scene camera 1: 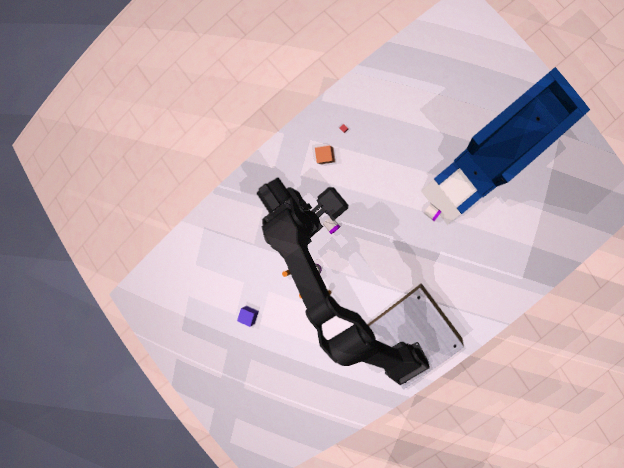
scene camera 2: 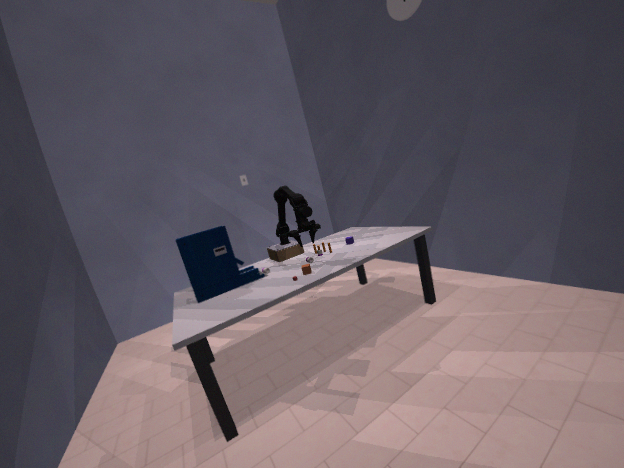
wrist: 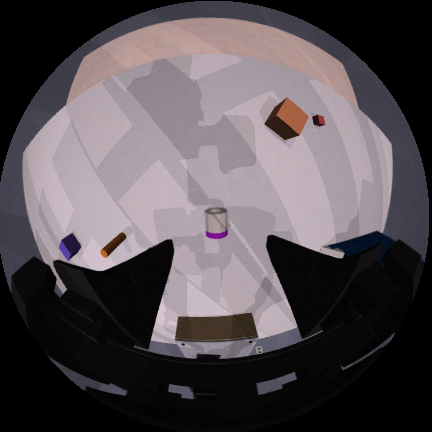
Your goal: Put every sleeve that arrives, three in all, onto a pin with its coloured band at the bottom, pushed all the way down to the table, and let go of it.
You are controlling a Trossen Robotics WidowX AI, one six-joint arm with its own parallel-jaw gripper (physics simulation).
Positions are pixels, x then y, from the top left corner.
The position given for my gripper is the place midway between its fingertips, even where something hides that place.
My gripper (scene camera 1: pixel 318 221) is open, holding nothing. Also in view: an orange cube (wrist: pixel 286 119).
